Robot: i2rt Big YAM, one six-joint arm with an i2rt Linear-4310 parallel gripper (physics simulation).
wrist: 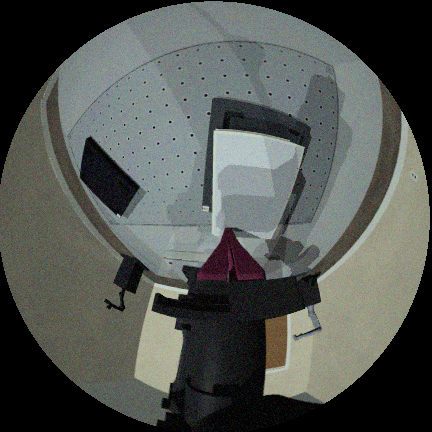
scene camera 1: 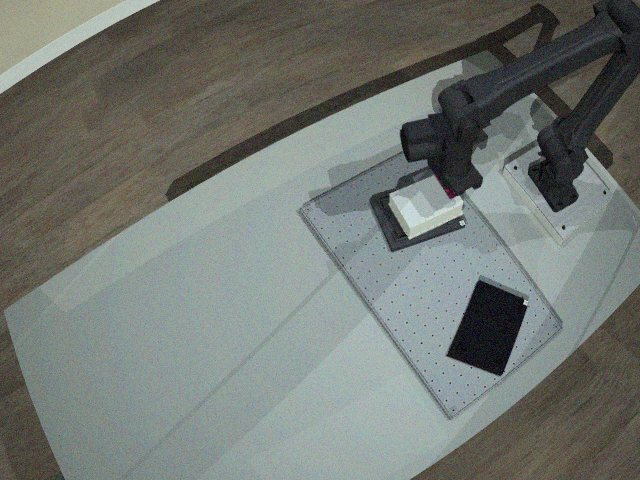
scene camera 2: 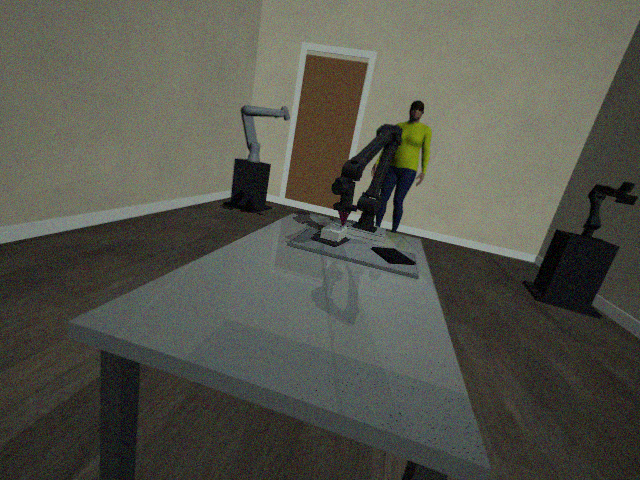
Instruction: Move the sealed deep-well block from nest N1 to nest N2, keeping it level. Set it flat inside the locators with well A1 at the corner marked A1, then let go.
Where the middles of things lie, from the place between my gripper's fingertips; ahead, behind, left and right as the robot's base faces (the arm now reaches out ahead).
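The perforated plate (scene camera 1: pixel 422 292) is 8 cm ahead of my hand, 7 cm below it and 10 cm to the left of it. As for the deep-well block (scene camera 1: pixel 422 206), my hand is 3 cm above it, 2 cm to the left of it and 4 cm short of it.
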